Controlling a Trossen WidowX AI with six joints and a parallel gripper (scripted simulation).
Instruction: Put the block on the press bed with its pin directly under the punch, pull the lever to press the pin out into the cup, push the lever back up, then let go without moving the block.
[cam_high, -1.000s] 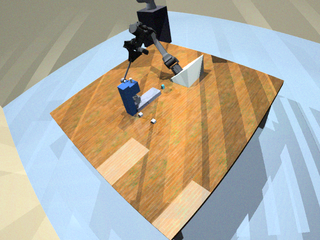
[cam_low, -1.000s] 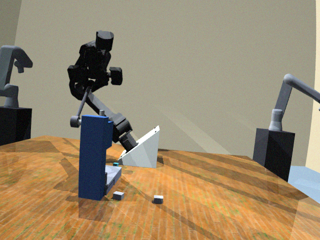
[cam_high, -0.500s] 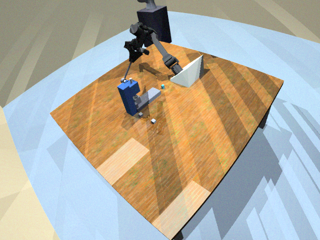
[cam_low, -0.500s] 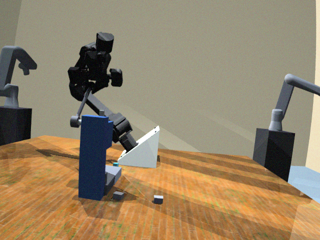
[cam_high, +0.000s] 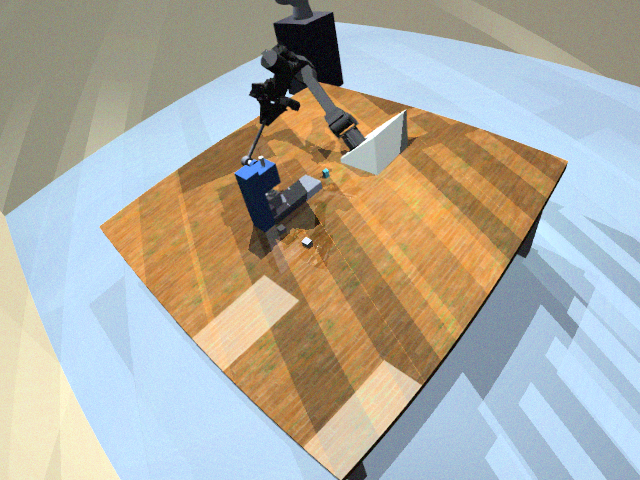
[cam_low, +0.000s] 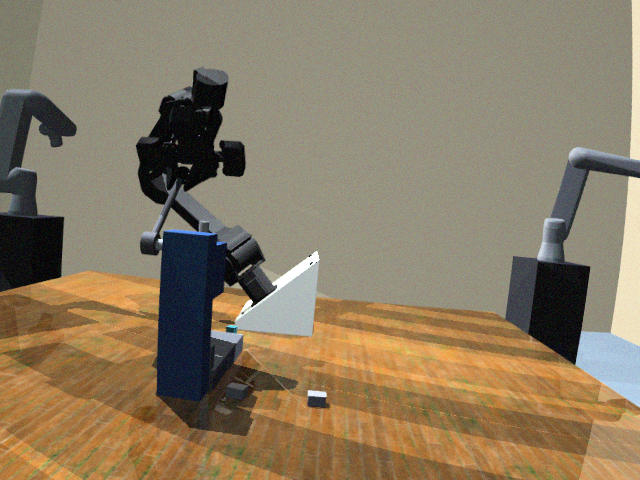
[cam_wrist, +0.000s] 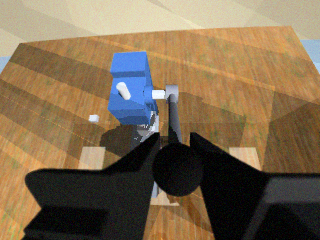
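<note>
Now: gripper tip 40 mm short of the lever, 30 mm above it and 10 mm to the right of it. Also, from my gripper tip: teal cube 260 mm below, 140 mm behind, 90 mm to the left; then punch 130 mm below, 90 mm ahead, 70 mm to the left.
</note>
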